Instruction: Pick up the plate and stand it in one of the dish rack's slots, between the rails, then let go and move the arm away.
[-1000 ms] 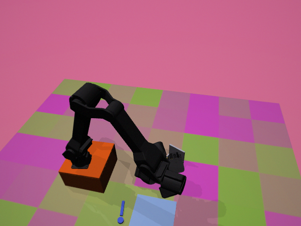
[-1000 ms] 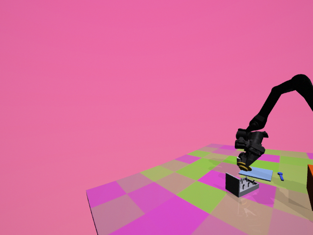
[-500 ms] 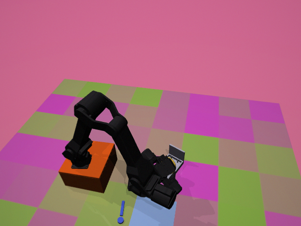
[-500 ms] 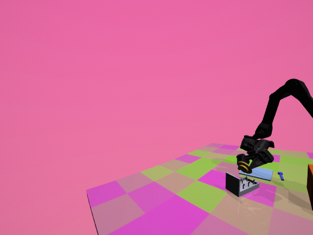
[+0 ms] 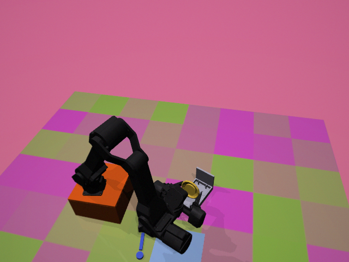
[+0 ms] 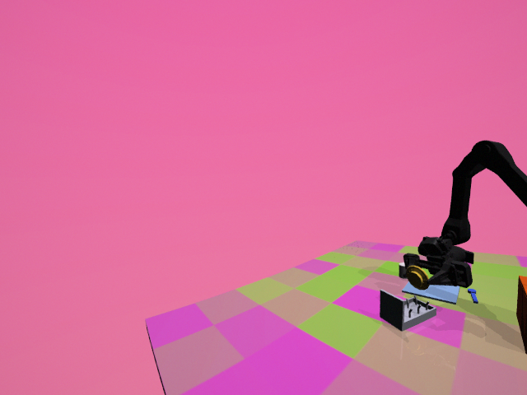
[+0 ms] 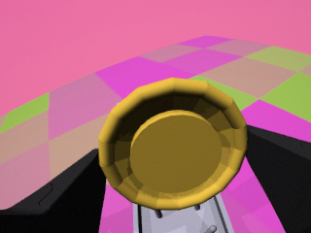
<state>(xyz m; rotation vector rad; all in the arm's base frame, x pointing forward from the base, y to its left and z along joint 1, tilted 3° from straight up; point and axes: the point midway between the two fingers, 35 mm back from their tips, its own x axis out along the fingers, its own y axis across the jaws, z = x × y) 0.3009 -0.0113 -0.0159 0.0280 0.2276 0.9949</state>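
Now: the grey dish rack 10 mm ahead of my gripper tip, 30 mm to the left of it and 70 mm below it. The rest, counted from my gripper tip: light blue mat (40 mm behind, 160 mm to the right, 90 mm below); then blue spoon (150 mm behind, 170 mm to the right, 90 mm below); then yellow plate (10 mm to the right).
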